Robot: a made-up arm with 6 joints.
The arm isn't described. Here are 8 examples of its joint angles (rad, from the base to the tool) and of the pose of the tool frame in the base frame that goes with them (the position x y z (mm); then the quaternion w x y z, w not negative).
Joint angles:
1: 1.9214 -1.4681 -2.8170 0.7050 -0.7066 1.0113
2: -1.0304 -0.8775 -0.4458 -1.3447 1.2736 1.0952
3: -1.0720 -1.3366 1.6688 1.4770 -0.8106 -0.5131
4: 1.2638 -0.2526 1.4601 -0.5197 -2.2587 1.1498
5: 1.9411 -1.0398 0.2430 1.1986 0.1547 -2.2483
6: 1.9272 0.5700 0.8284 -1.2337 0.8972 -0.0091
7: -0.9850 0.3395 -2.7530 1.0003 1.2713 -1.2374
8: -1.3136 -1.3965 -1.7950 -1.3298 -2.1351 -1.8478
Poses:
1: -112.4 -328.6 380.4 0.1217 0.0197 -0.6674 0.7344
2: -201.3 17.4 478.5 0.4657 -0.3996 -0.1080 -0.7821
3: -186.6 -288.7 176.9 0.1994 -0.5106 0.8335 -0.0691
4: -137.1 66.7 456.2 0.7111 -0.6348 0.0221 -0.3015
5: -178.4 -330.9 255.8 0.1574 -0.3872 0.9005 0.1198
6: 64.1 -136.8 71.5 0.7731 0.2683 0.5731 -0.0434
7: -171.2 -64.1 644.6 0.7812 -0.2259 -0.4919 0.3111
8: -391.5 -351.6 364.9 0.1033 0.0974 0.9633 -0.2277
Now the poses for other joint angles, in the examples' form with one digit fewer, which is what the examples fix.
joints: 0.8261 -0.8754 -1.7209 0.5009 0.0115 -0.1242
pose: -82 -93 410 0.139 0.721 -0.031 0.679
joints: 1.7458 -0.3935 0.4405 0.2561 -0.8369 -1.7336
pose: -171 -70 532 0.367 0.295 -0.684 0.558
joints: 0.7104 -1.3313 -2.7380 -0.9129 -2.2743 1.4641
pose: -51 -318 187 0.037 0.531 -0.840 0.104
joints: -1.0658 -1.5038 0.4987 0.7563 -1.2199 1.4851
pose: -139 -391 259 0.325 0.159 -0.920 0.153
